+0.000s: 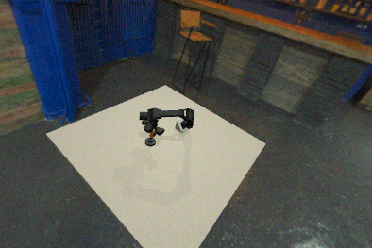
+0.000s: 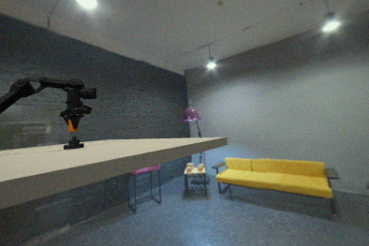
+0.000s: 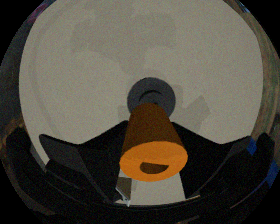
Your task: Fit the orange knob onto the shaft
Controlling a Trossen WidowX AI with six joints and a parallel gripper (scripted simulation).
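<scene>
Now: the round pedestal 60 mm below my gripper tip and 10 mm to the right of it. Also, from my gripper tip: orange knob (20 mm above).
</scene>
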